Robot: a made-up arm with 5 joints. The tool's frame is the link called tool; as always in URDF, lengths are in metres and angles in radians. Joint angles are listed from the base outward.
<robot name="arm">
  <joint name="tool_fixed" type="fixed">
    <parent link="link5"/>
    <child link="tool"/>
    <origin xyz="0 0 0" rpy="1.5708 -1.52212 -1.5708"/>
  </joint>
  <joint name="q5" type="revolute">
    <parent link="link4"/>
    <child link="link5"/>
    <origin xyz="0.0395 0.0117 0" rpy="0 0 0"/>
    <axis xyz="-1 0 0"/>
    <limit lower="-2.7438" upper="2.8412"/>
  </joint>
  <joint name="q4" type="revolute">
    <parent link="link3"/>
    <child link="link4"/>
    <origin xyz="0.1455 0 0.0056" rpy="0 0 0"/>
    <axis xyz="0 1 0"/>
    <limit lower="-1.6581" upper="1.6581"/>
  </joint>
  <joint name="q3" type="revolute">
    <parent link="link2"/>
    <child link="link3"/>
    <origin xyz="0.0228 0 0.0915" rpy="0 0 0"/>
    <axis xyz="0 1 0"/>
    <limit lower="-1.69" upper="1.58"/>
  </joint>
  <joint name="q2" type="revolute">
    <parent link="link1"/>
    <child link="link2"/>
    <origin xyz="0.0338 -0.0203 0.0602" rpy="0 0 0"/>
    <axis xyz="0 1 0"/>
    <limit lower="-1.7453" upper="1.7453"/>
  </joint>
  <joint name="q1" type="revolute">
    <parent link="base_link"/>
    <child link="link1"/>
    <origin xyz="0.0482 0 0.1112" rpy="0 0 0"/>
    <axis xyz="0 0 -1"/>
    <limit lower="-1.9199" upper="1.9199"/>
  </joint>
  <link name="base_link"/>
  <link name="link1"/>
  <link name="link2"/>
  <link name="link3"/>
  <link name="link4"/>
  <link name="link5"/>
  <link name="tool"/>
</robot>
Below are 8 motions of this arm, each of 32 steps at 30 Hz.
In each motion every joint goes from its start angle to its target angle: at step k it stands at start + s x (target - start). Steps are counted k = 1, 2, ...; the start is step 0. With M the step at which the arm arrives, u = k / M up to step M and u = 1 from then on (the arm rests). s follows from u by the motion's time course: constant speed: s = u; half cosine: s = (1 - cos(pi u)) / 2; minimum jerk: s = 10 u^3 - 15 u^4 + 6 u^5.
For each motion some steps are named. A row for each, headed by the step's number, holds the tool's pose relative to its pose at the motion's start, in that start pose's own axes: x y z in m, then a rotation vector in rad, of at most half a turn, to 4 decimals.
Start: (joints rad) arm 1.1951 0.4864 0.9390 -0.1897 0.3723
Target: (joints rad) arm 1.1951 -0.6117 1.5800 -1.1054 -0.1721
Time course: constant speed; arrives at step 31
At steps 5, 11, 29, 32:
5: 0.0095 -0.0032 0.0136 -0.0612 -0.2129 -0.0874
11: 0.0175 -0.0059 0.0309 -0.1098 -0.4753 -0.1893
29: 0.0196 -0.0066 0.0808 -0.0894 -1.2935 -0.4367
32: 0.0180 -0.0060 0.0854 -0.0713 -1.3857 -0.4553

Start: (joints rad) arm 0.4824 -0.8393 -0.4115 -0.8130 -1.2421
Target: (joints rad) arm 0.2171 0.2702 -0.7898 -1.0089 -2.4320
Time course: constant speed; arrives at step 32
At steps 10, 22, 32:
10: -0.0222 -0.0564 0.0289 -0.1709 -0.0173 -0.4471
22: -0.0586 -0.1064 0.0835 -0.3713 -0.1067 -0.9830
32: -0.0931 -0.1278 0.1412 -0.5308 -0.2417 -1.4206

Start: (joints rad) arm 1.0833 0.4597 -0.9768 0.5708 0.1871
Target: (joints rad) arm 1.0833 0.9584 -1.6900 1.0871 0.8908
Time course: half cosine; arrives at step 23
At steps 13, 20, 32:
13: -0.0126 0.0018 -0.0073 0.0628 0.1719 0.4223
20: -0.0231 0.0032 -0.0070 0.1350 0.2621 0.6698
32: -0.0244 0.0034 -0.0067 0.1451 0.2718 0.6983

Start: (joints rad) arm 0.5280 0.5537 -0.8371 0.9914 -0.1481
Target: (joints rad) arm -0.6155 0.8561 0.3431 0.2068 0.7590
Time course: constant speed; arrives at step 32
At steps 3, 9, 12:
3: -0.0203 0.0260 -0.0186 0.0682 0.0768 0.1573
9: -0.0733 0.0748 -0.0426 0.2106 0.2112 0.4857
12: -0.1045 0.0954 -0.0478 0.2843 0.2690 0.6557

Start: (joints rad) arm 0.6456 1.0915 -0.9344 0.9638 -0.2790
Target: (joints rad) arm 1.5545 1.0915 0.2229 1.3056 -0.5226
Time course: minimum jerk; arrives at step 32
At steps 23, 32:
23: -0.1606 -0.1712 -0.0157 -0.3701 1.1956 -1.0026
32: -0.1916 -0.1729 -0.0035 -0.3458 1.4076 -1.1495

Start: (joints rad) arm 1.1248 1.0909 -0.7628 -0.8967 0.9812
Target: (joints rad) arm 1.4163 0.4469 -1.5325 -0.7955 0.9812
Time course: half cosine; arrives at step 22
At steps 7, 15, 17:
7: 0.0212 -0.0614 -0.0309 -0.2721 -0.1389 0.0443
15: 0.0987 -0.2093 -0.0260 -0.8750 -0.5101 0.2061
17: 0.1174 -0.2335 -0.0123 -0.9867 -0.5928 0.2464

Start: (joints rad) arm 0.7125 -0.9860 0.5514 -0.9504 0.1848
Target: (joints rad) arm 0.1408 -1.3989 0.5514 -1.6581 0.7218
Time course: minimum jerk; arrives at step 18
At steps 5, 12, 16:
5: 0.0146 0.0053 -0.0016 -0.0176 -0.1503 -0.0044
12: 0.0794 0.0020 0.0093 -0.4046 -0.7702 -0.0543
16: 0.0932 -0.0066 0.0175 -0.6089 -0.8947 -0.0773

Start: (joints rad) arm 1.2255 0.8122 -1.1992 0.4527 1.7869
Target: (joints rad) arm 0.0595 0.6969 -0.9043 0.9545 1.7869
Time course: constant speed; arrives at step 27
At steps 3, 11, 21, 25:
3: 0.0376 -0.0016 0.0007 0.0531 -0.1397 0.0134
11: 0.1337 -0.0038 0.0272 0.1908 -0.5055 0.0968
21: 0.2300 0.0000 0.1040 0.3414 -0.9373 0.2977
25: 0.2570 0.0039 0.1448 0.3901 -1.0979 0.4078

